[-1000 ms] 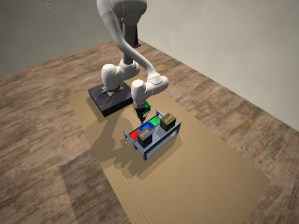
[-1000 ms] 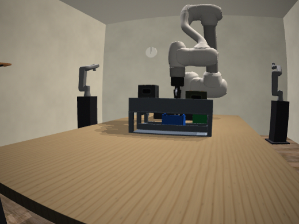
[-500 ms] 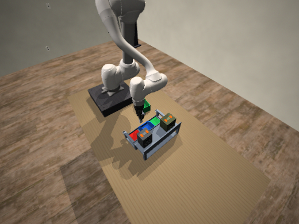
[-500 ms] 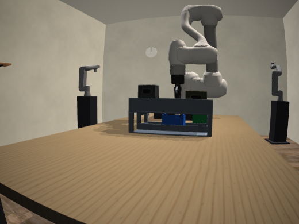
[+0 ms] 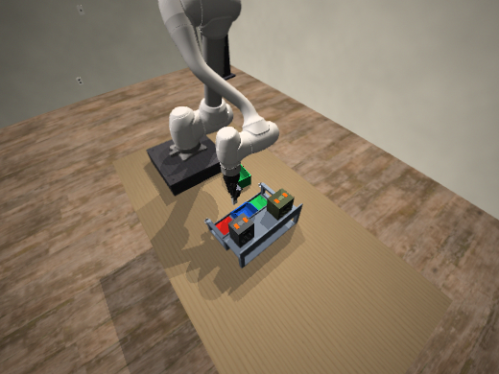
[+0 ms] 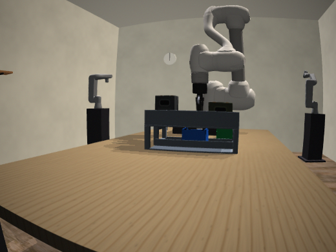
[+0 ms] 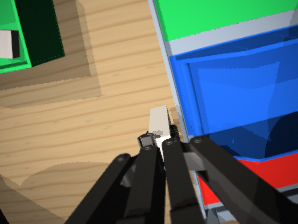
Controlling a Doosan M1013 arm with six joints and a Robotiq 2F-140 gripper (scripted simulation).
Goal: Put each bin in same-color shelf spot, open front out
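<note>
The green bin lies 160 mm behind my hand, 150 mm to the left of it and 40 mm below it. From my hand the other things lie so: blue bin (110 mm ahead, 10 mm to the right, 40 mm below); then olive box (220 mm ahead, 110 mm to the left, 70 mm above); then black box (200 mm ahead, 120 mm to the right, 80 mm above).
</note>
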